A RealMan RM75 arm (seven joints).
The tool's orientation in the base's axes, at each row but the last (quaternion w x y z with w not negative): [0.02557, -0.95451, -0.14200, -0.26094]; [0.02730, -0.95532, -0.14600, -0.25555]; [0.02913, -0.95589, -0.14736, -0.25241]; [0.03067, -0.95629, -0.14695, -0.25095]
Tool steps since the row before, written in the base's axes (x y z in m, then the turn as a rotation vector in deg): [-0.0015, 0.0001, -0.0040, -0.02, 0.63, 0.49]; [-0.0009, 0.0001, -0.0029, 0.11, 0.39, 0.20]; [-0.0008, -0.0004, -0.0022, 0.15, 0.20, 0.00]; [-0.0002, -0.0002, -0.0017, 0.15, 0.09, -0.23]
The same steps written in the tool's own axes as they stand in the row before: [-0.0032, -0.0006, 0.0027, 0.39, -0.60, -0.36]; [-0.0022, -0.0004, 0.0021, 0.29, -0.34, -0.07]; [-0.0019, 0.0001, 0.0015, 0.18, -0.15, 0.10]; [-0.0011, 0.0001, 0.0014, 0.04, -0.04, 0.28]
